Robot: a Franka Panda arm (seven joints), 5 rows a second.
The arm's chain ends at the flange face. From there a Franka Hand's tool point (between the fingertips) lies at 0.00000 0.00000 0.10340 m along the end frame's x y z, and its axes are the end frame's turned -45 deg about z.
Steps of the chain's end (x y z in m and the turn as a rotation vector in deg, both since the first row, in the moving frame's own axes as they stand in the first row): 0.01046, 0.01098, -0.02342, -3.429, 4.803, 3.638; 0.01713, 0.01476, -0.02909, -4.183, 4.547, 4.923; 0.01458, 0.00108, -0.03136, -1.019, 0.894, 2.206
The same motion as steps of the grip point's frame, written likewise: 0.00105, 0.02570, -0.02397, -5.821, 0.972, 3.638; 0.00166, 0.03367, -0.02969, -6.173, 0.257, 4.923; 0.00934, 0.01351, -0.03139, -1.353, -0.088, 2.206
